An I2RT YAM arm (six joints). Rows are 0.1 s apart.
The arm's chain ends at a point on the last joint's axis. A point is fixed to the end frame.
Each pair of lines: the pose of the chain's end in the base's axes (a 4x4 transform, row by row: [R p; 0 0 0 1], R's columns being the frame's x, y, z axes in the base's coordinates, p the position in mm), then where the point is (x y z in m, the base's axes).
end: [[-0.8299, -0.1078, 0.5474, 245.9], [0.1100, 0.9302, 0.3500, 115.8], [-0.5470, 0.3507, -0.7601, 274.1], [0, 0, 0, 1]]
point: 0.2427 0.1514 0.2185
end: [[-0.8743, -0.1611, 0.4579, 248.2], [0.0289, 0.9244, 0.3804, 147.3], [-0.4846, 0.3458, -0.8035, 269.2], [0, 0, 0, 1]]
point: 0.2379 0.1815 0.2135
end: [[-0.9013, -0.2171, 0.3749, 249.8], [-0.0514, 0.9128, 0.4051, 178.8], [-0.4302, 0.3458, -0.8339, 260.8], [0, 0, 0, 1]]
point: 0.2333 0.2111 0.2055
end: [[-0.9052, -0.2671, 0.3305, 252.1], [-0.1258, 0.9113, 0.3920, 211.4], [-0.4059, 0.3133, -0.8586, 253.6], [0, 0, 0, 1]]
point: 0.2324 0.2403 0.1975
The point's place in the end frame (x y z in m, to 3 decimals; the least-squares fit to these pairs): 0.037 0.014 0.053
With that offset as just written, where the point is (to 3 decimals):
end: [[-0.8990, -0.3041, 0.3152, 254.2], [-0.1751, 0.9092, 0.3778, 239.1], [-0.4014, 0.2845, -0.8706, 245.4], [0, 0, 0, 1]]
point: 0.233 0.265 0.188
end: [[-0.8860, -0.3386, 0.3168, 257.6], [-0.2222, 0.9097, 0.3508, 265.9], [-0.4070, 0.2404, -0.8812, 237.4], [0, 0, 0, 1]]
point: 0.237 0.289 0.179
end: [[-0.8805, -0.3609, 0.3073, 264.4], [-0.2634, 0.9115, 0.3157, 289.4], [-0.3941, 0.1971, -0.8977, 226.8], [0, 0, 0, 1]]
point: 0.243 0.309 0.167
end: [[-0.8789, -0.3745, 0.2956, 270.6], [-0.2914, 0.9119, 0.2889, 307.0], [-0.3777, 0.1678, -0.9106, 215.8], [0, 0, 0, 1]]
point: 0.249 0.324 0.156
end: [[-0.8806, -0.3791, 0.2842, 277.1], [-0.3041, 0.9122, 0.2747, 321.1], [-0.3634, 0.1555, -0.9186, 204.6], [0, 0, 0, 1]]
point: 0.254 0.337 0.145
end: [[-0.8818, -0.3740, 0.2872, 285.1], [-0.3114, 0.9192, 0.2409, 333.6], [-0.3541, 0.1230, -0.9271, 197.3], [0, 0, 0, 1]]
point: 0.262 0.348 0.137
